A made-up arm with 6 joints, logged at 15 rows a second.
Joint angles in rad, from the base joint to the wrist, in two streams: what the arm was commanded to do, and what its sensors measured. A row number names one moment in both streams.
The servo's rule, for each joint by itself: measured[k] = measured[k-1] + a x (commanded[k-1-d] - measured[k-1]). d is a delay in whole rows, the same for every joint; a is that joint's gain. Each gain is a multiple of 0.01, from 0.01 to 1. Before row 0 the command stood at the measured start. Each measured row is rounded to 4 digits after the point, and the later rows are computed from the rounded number. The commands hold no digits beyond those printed.
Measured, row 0: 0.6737, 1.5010, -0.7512, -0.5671, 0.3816, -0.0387
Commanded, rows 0 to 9: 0.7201, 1.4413, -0.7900, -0.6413, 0.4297, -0.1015; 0.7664, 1.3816, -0.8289, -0.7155, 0.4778, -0.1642; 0.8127, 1.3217, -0.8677, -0.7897, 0.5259, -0.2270; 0.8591, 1.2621, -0.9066, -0.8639, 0.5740, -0.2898; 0.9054, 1.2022, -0.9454, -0.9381, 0.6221, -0.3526; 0.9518, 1.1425, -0.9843, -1.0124, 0.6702, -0.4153; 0.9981, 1.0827, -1.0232, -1.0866, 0.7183, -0.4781; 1.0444, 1.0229, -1.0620, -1.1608, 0.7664, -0.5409; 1.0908, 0.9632, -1.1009, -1.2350, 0.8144, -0.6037; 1.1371, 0.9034, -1.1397, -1.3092, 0.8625, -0.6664
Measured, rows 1 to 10: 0.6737, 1.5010, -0.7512, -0.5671, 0.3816, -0.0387; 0.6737, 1.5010, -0.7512, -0.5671, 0.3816, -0.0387; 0.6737, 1.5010, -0.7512, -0.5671, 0.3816, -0.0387; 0.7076, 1.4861, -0.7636, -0.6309, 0.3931, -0.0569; 0.7505, 1.4600, -0.7845, -0.7037, 0.4134, -0.0880; 0.7959, 1.4254, -0.8111, -0.7777, 0.4404, -0.1283; 0.8420, 1.3846, -0.8417, -0.8518, 0.4725, -0.1751; 0.8883, 1.3390, -0.8749, -0.9260, 0.5084, -0.2266; 0.9347, 1.2899, -0.9099, -1.0003, 0.5472, -0.2813; 0.9810, 1.2381, -0.9462, -1.0745, 0.5883, -0.3384
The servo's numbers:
d 3
a 0.73 0.25 0.32 0.86 0.24 0.29

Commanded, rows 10 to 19: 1.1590, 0.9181, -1.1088, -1.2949, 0.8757, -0.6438; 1.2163, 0.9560, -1.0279, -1.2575, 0.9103, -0.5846; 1.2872, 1.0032, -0.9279, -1.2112, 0.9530, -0.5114; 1.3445, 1.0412, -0.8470, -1.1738, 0.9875, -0.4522; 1.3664, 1.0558, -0.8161, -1.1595, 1.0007, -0.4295; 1.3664, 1.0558, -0.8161, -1.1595, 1.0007, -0.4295; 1.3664, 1.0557, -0.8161, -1.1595, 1.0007, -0.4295; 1.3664, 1.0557, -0.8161, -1.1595, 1.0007, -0.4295; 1.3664, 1.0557, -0.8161, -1.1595, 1.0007, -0.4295; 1.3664, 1.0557, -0.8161, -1.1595, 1.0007, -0.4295
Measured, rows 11 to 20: 1.0273, 1.1843, -0.9833, -1.1487, 0.6310, -0.3971; 1.0737, 1.1290, -1.0209, -1.2229, 0.6750, -0.4570; 1.1200, 1.0726, -1.0589, -1.2971, 0.7200, -0.5177; 1.1485, 1.0340, -1.0749, -1.2952, 0.7574, -0.5543; 1.1980, 1.0145, -1.0599, -1.2628, 0.7941, -0.5631; 1.2631, 1.0117, -1.0177, -1.2184, 0.8322, -0.5481; 1.3225, 1.0191, -0.9631, -1.1800, 0.8695, -0.5203; 1.3545, 1.0283, -0.9161, -1.1624, 0.9010, -0.4940; 1.3632, 1.0352, -0.8841, -1.1599, 0.9249, -0.4753; 1.3655, 1.0403, -0.8623, -1.1596, 0.9431, -0.4620
